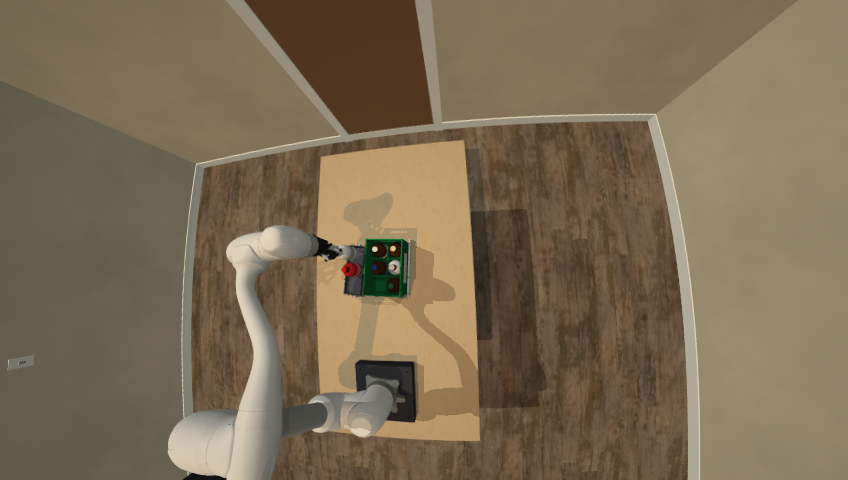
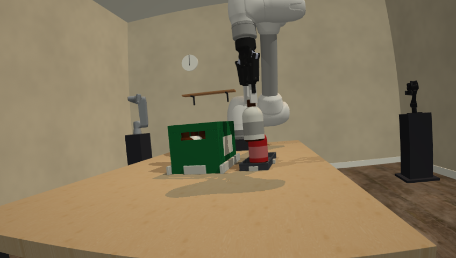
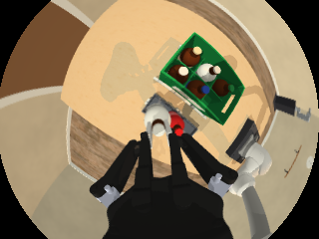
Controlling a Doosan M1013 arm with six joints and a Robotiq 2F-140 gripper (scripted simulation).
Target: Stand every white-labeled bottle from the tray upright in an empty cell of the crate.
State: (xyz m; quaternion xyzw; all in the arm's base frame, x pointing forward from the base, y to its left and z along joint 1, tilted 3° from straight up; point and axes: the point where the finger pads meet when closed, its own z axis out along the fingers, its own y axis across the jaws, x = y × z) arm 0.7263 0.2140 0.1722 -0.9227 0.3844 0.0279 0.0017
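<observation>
My gripper is now 9 cm above the white-labeled bottle. From my hand the other things lie so: dark tray (25 cm below, 9 cm behind); then green crate (21 cm to the right, 18 cm below, 6 cm behind); then red-labeled bottle (18 cm below, 9 cm behind).
</observation>
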